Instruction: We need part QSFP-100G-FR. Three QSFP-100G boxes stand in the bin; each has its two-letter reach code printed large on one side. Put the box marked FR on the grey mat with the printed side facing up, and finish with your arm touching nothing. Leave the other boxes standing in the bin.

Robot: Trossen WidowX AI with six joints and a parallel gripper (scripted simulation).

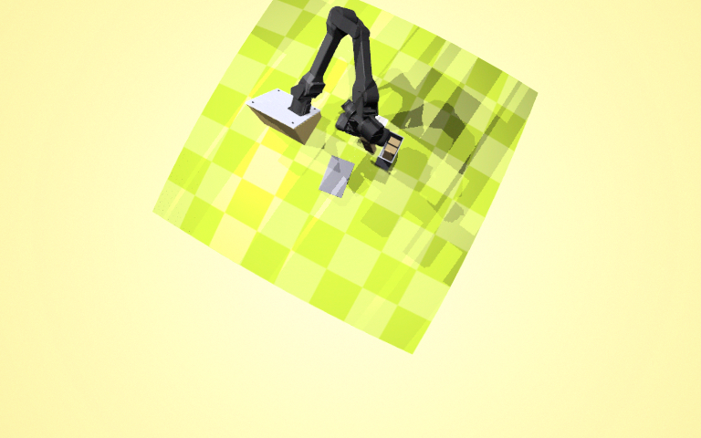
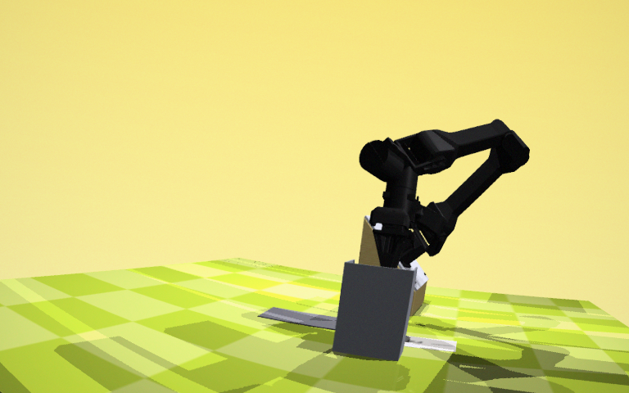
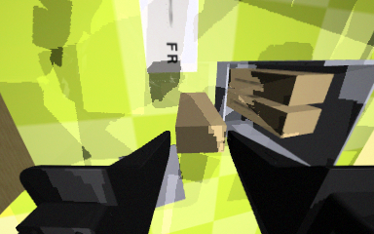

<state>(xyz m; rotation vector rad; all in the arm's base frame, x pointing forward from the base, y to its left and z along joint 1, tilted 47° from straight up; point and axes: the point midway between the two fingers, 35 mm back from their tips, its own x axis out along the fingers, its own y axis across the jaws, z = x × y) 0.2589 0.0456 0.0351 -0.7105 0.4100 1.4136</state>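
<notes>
The grey mat is 20 mm behind my gripper tip, 170 mm to the right of it and 110 mm below it. The rest, counted from my gripper tip: thin white slab (20 mm behind, 90 mm to the left, 110 mm below).
</notes>
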